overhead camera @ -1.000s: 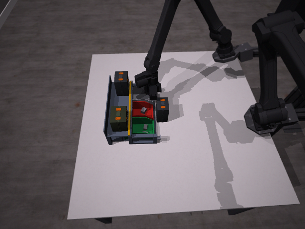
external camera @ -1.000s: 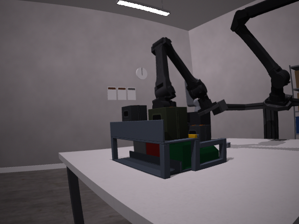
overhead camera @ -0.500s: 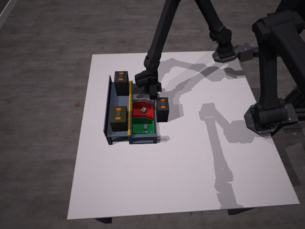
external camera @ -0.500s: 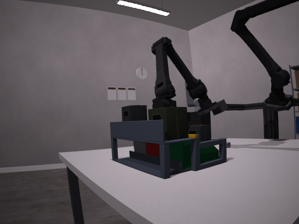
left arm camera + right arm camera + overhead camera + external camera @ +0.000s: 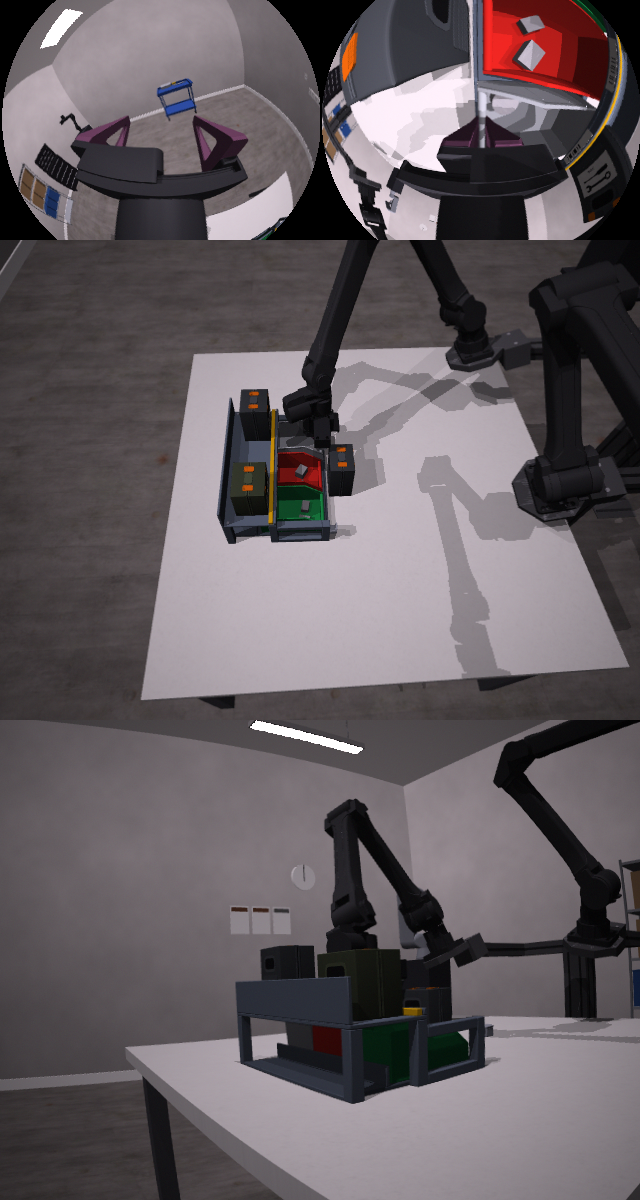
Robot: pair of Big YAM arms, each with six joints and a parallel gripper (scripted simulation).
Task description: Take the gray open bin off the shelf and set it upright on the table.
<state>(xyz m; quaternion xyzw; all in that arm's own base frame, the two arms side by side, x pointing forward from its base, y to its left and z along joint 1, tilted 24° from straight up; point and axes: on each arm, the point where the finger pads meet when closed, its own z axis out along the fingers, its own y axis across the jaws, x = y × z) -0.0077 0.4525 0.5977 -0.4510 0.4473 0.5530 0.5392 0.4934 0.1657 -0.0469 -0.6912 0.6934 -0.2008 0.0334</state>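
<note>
Now: the gray bin 8 cm ahead of my right hand and 1 cm to the right of it. From my right hand the other things lie so: green bin (21 cm to the left, 11 cm ahead); then red bin (10 cm to the left, 10 cm ahead); then shelf (13 cm ahead, 10 cm to the left, 2 cm above).
</note>
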